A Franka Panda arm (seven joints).
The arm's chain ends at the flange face. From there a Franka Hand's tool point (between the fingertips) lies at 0.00 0.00 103.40 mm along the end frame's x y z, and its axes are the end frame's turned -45 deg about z.
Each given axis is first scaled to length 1.
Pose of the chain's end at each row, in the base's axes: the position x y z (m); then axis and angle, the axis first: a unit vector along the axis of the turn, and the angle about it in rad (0 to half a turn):
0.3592 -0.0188 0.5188 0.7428 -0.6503 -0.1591 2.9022
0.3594 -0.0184 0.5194 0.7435 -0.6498 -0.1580 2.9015
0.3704 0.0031 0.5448 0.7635 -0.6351 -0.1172 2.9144
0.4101 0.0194 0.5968 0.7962 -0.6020 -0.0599 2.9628
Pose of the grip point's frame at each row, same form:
0.3192 -0.0159 0.4235 0.9296 -0.3147 -0.1919 3.0418
0.3195 -0.0158 0.4241 0.9300 -0.3139 -0.1910 3.0403
0.3373 0.0005 0.4469 0.9440 -0.2932 -0.1512 3.0212
0.3892 0.0122 0.4958 0.9639 -0.2509 -0.0894 3.0222

